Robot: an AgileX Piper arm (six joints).
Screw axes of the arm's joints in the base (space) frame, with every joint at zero. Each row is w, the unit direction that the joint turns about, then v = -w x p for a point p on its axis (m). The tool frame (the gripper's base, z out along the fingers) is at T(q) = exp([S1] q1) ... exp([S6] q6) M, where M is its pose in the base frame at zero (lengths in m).
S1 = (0, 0, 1, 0, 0, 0)
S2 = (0, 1, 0, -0.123, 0, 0)
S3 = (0, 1, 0, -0.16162, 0, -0.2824)
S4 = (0.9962, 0, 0.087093, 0, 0.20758, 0)
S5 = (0, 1, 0, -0.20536, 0, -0.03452)
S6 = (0.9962, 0, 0.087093, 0, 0.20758, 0)
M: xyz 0.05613 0 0.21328 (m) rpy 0 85.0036 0 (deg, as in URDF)
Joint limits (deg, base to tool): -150..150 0..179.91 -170..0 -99.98..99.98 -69.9..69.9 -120..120
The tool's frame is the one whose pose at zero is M.
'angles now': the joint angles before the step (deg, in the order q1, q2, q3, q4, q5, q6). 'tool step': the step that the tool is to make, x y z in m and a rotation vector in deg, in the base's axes. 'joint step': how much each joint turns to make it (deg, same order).
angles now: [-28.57, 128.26, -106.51, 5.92, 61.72, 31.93]
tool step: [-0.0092, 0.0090, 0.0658, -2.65, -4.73, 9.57]
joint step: [0.00, -6.60, -2.92, 2.18, 5.20, -9.74]
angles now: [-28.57, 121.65, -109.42, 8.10, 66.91, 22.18]
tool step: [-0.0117, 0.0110, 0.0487, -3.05, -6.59, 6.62]
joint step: [-0.01, -6.07, -0.07, 2.87, 0.00, -7.32]
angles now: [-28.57, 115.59, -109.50, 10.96, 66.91, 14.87]
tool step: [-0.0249, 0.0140, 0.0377, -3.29, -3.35, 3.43]
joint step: [0.00, -7.48, 3.64, 0.26, 0.00, -3.82]
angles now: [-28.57, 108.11, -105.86, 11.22, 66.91, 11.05]
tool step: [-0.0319, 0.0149, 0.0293, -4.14, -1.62, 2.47]
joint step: [0.00, -8.05, 5.13, -1.52, 0.01, -2.95]
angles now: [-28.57, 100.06, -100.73, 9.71, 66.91, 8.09]
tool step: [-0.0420, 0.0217, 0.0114, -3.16, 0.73, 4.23]
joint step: [0.01, -9.78, 9.64, -0.74, 0.01, -4.97]
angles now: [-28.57, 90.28, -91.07, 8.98, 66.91, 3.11]
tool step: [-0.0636, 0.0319, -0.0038, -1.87, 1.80, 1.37]
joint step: [0.01, -14.23, 15.14, -1.68, 0.00, -1.75]
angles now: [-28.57, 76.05, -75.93, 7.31, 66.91, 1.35]
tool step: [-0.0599, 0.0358, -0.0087, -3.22, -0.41, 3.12]
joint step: [1.60, -14.59, 12.93, -1.73, 0.00, -1.95]
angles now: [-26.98, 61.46, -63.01, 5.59, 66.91, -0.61]
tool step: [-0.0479, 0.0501, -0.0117, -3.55, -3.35, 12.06]
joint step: [11.27, -14.40, 10.09, -1.46, -0.01, -1.21]
